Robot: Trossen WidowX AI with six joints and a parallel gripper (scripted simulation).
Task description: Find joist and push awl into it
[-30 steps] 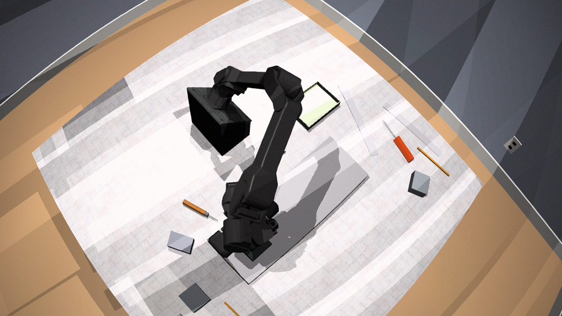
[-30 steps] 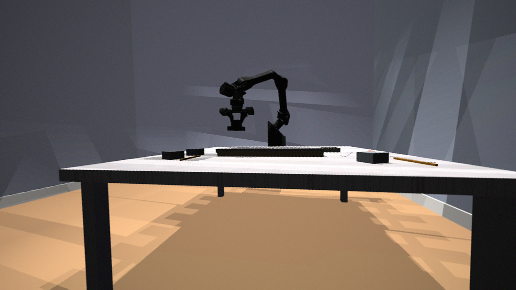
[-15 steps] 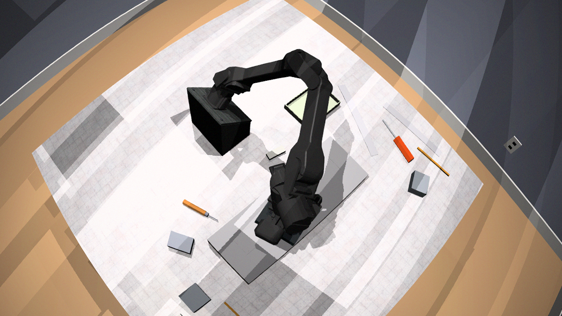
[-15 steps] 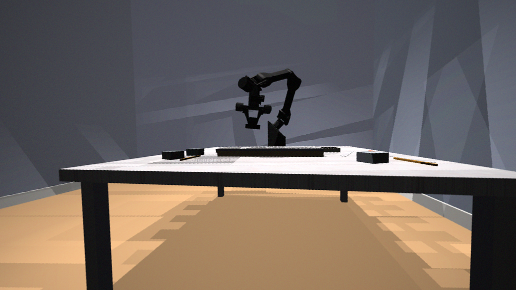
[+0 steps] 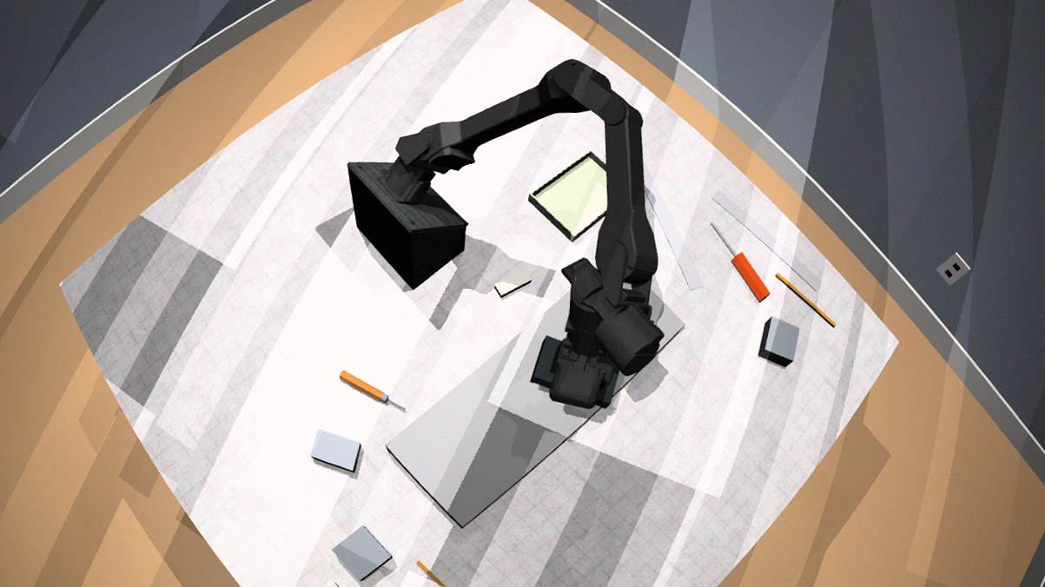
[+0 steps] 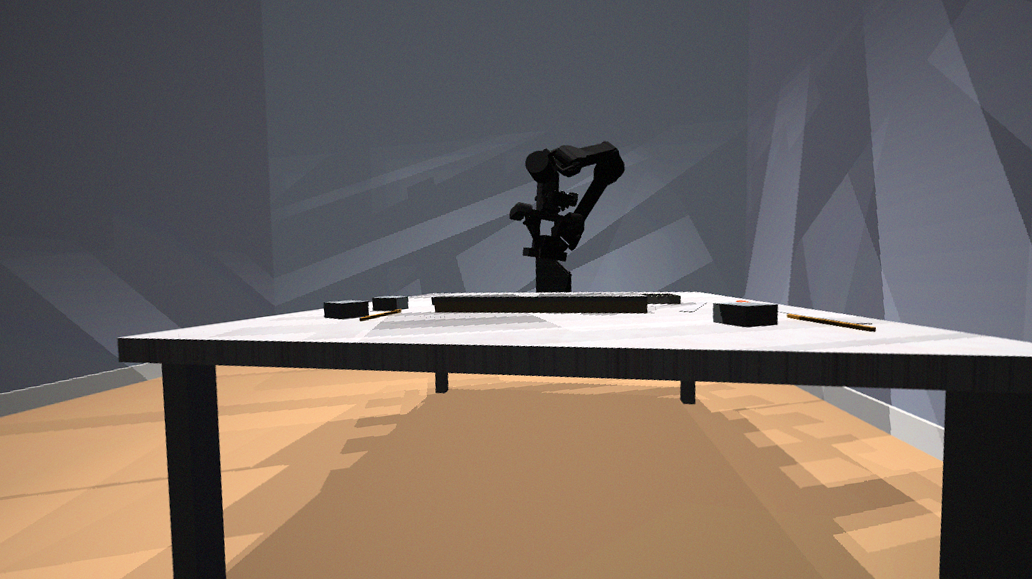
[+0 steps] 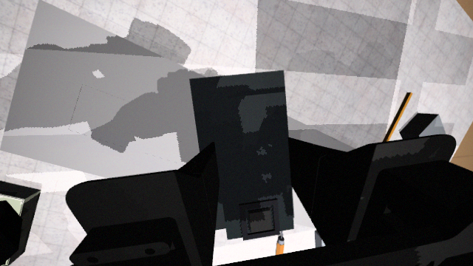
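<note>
My gripper tip is now 2 cm past the stud finder, 1 cm to the left of it and 2 cm below it. The rest, counted from my gripper tip: pale green tray 28 cm behind, 28 cm to the left, 15 cm below; then awl 19 cm behind, 25 cm to the right, 15 cm below.
</note>
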